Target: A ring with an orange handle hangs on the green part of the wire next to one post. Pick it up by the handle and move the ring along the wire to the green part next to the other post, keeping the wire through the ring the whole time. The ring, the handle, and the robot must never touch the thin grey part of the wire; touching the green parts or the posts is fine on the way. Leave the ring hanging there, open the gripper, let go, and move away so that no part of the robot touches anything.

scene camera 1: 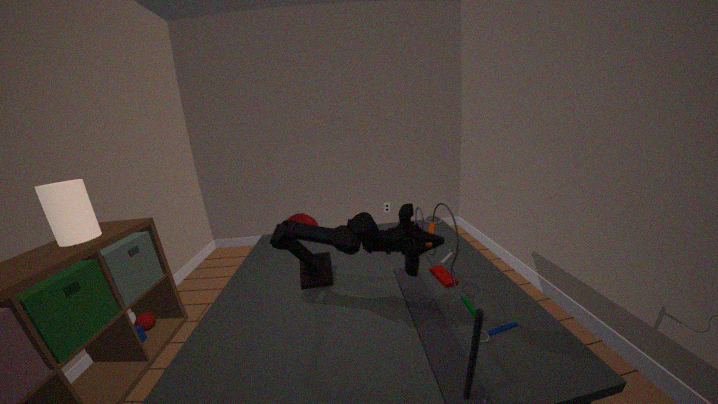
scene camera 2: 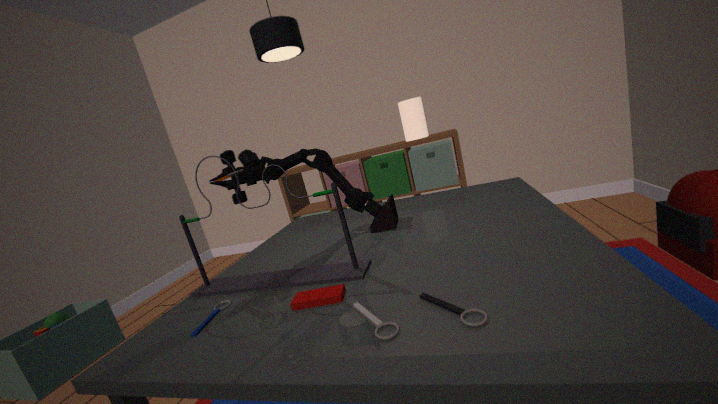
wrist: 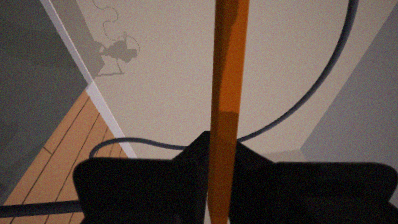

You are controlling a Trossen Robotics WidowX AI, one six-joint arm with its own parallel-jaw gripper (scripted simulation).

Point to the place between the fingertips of my gripper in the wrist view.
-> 212, 137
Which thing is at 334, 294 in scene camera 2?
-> A red block.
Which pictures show my gripper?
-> Scene camera 1, scene camera 2 and the wrist view: all of them.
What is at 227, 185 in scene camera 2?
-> My gripper.
